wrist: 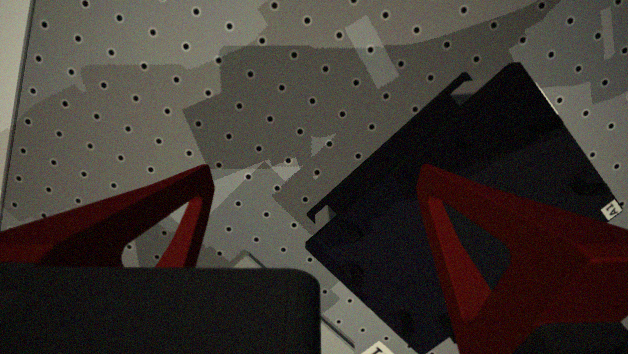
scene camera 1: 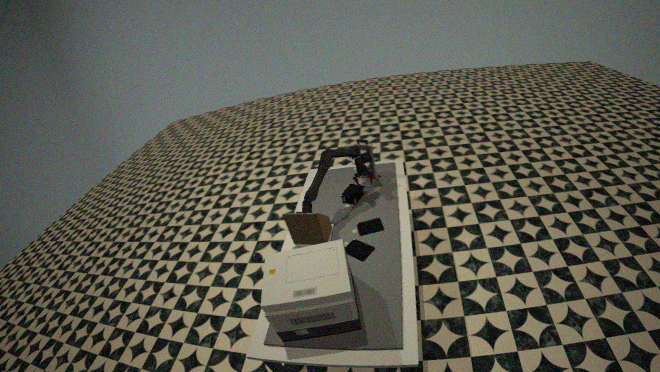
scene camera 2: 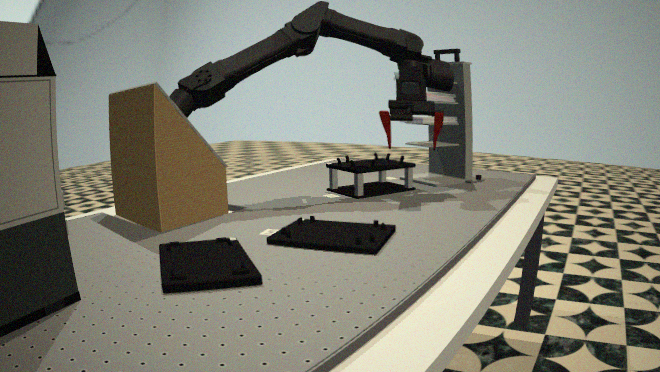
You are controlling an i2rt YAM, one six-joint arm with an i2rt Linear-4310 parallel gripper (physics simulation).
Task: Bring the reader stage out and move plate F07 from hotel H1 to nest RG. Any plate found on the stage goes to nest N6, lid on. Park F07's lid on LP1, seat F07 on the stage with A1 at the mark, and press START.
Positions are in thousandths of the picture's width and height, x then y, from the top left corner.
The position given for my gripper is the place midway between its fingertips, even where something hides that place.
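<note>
Nothing is in the grasp of my gripper (scene camera 2: 625, 399), which stands open, and the same camera gives me a flat black pad (scene camera 2: 336, 708). My gripper is also there in the wrist view (wrist: 502, 499).
</note>
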